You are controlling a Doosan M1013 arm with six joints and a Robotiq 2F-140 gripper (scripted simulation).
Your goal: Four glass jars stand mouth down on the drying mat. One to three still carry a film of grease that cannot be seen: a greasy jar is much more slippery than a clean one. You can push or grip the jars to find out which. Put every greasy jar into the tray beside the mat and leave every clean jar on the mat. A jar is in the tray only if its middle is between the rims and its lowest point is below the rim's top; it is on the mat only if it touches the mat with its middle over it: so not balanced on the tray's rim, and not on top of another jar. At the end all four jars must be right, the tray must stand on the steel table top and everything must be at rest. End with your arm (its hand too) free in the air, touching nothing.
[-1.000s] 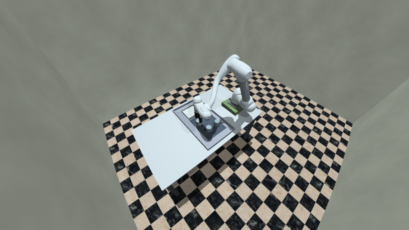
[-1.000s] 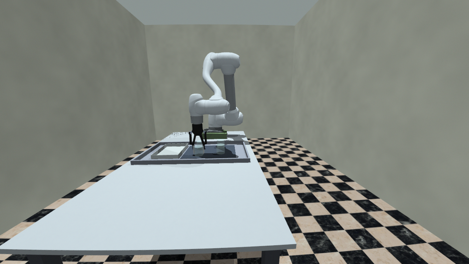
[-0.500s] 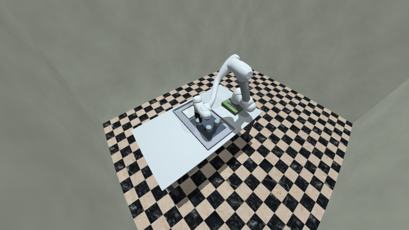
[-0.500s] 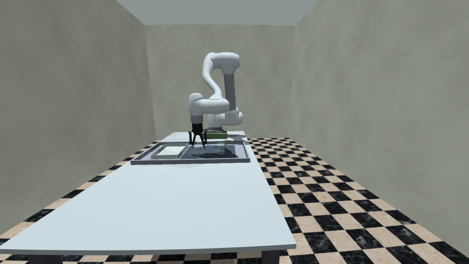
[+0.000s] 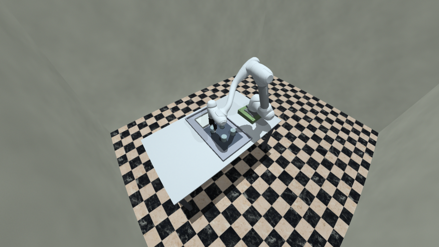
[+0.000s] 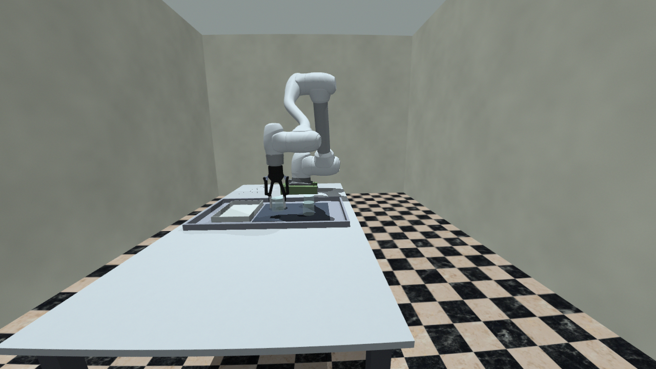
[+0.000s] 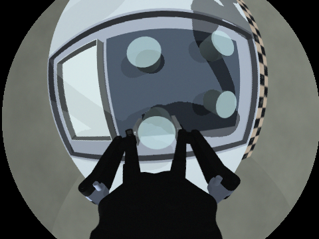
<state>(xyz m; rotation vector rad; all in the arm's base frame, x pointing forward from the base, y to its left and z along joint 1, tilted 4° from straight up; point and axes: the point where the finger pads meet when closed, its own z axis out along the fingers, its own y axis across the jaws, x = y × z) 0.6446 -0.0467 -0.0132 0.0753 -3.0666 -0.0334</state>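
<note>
The pale tray lies 250 mm to the right of my hand, 80 mm below it and 80 mm behind it. From my hand the other things lie so: mat: 90 mm behind, 80 mm below, 70 mm to the left.
</note>
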